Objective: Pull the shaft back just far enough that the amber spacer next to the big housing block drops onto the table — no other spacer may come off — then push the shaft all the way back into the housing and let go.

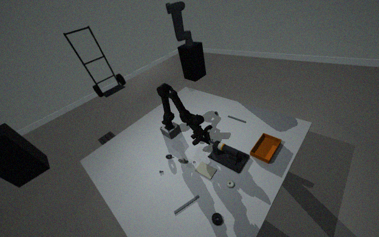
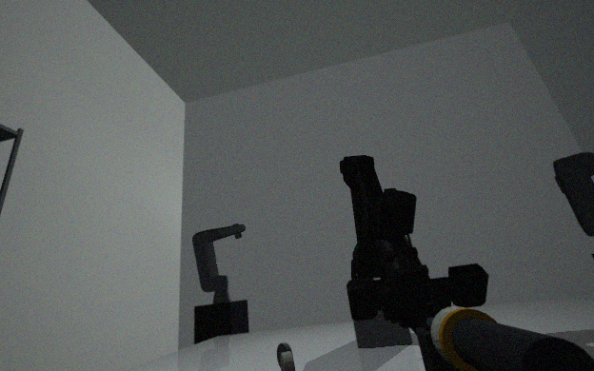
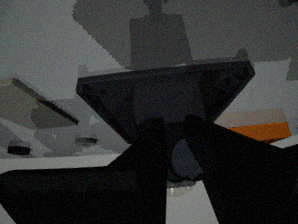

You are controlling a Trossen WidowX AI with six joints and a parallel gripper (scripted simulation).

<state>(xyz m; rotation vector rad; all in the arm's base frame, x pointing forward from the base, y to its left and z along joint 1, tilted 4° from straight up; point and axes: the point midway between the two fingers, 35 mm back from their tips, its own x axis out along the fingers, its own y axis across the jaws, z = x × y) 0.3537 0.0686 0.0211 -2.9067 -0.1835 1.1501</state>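
Now: the thin shaft 6 cm ahead of my gripper tip, 2 cm above it and 1 cm to the left of it. The rest, counted from my gripper tip: pale spacer (10 cm ahead, 2 cm above, 1 cm to the left); amber spacer (10 cm ahead, 2 cm above, 1 cm to the left); pale flat plate (16 cm to the right, 8 cm ahead, 5 cm below).
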